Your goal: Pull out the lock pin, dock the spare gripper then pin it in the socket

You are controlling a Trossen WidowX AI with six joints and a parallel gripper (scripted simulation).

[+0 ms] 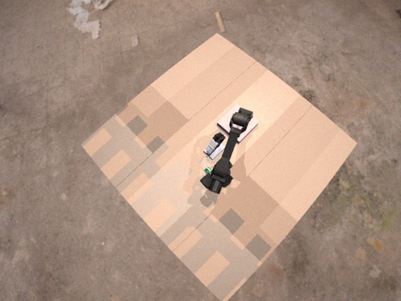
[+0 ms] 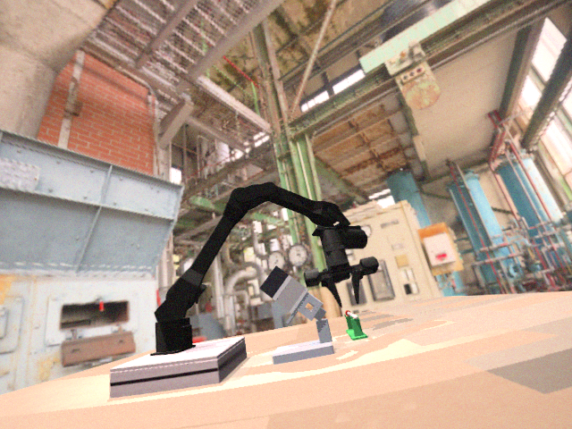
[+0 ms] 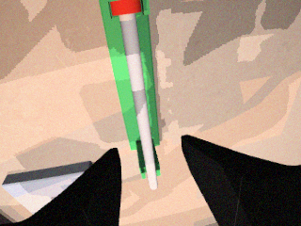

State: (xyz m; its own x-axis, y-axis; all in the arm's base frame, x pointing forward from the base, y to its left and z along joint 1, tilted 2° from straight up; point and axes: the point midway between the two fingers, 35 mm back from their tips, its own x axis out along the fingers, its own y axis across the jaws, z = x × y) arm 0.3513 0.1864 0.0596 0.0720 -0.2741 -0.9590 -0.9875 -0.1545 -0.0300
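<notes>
The green upright bracket is 40 mm below my gripper tip and 10 mm to the left of it. From my gripper tip the other things lie so: spare gripper: 130 mm to the right, 100 mm behind, 50 mm above; then mount socket: 120 mm to the right, 80 mm behind, 10 mm below.
</notes>
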